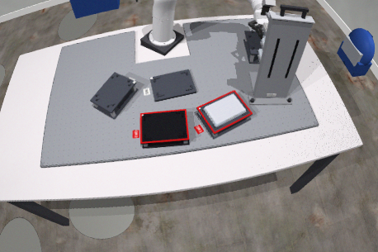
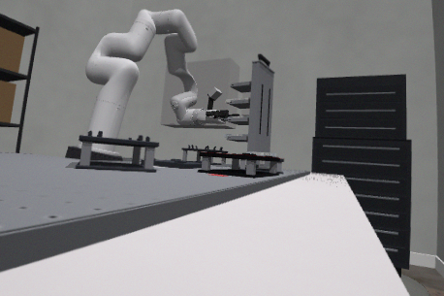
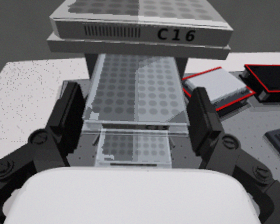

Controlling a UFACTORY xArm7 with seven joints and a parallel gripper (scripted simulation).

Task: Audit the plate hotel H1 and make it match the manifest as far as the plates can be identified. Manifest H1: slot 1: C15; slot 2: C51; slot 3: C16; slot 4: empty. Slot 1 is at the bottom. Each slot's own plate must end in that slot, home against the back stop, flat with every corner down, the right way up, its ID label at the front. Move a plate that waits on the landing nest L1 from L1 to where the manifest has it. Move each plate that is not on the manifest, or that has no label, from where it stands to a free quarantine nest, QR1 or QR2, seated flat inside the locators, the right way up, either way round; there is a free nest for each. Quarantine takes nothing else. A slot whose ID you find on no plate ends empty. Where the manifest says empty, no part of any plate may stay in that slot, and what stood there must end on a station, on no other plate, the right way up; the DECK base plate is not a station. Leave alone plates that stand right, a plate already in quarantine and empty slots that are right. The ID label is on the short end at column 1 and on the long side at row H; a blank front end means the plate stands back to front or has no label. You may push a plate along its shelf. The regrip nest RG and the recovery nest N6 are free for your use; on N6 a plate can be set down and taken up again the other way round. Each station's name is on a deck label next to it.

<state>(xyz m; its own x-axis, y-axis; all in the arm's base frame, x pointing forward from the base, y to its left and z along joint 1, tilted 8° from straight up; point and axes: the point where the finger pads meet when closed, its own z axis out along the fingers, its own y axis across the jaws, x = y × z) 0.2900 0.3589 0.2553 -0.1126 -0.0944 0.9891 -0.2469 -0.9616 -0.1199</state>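
My gripper is now 50 mm short of the plate labelled C16, 10 mm to the left of it and 60 mm below it. Also, from my hand: RG label 220 mm behind, 60 mm to the left, 210 mm below; H1 label 30 mm ahead, 90 mm to the left, 210 mm below; white plate 170 mm ahead, 250 mm to the right, 160 mm below.
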